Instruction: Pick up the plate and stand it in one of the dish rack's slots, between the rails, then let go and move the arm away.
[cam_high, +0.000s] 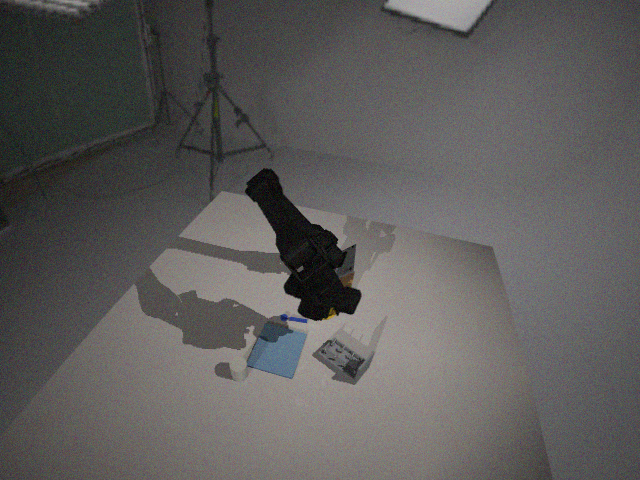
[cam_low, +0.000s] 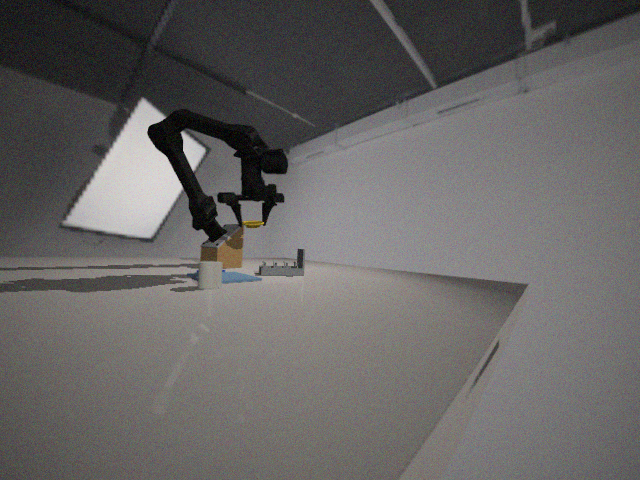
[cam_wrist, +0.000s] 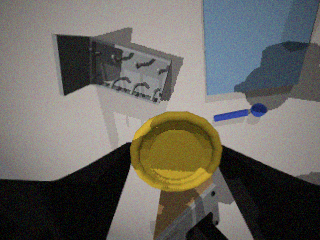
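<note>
Right now my gripper tip is 4 cm short of the dish rack, 8 cm to the right of it and 12 cm above it. Round my gripper tip: yellow plate 1 cm above; then white cup 19 cm ahead, 16 cm to the right, 12 cm below; then blue mat 8 cm ahead, 10 cm to the right, 14 cm below.
</note>
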